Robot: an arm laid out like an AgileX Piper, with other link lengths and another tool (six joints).
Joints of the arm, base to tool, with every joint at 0 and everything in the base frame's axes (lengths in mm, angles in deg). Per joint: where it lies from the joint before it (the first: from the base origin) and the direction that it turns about. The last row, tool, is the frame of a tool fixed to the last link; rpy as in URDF.
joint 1: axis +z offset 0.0 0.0 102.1
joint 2: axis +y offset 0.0 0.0 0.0
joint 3: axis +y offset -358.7 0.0 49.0
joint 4: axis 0.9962 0 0.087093 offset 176.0 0.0 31.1
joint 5: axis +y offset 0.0 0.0 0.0
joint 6: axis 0.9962 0 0.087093 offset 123.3 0.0 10.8
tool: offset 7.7 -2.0 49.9 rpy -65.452 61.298 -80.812
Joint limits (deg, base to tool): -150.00..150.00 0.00..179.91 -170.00..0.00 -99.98..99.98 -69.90..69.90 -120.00..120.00
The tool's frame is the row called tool.
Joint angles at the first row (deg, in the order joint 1, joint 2, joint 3, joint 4, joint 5, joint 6):
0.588 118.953 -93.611 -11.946 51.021 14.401
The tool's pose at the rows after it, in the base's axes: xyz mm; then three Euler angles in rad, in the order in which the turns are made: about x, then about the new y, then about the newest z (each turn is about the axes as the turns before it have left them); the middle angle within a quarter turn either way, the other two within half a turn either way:
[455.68 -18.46 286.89 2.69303 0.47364 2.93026]
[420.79 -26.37 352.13 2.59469 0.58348 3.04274]
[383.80 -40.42 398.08 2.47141 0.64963 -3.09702]
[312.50 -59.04 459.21 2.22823 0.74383 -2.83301]
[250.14 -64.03 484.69 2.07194 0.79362 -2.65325]
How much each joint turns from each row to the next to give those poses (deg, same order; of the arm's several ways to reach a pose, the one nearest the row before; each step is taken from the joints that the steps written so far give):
1.199 -6.702 0.001 -1.125 2.597 0.570
0.164 -8.650 0.515 -3.983 0.673 2.931
-0.598 -7.229 1.918 -4.694 -0.521 3.974
-1.073 -12.165 5.374 -8.378 -3.334 6.294
-0.010 -9.915 6.719 -5.196 -3.076 4.806

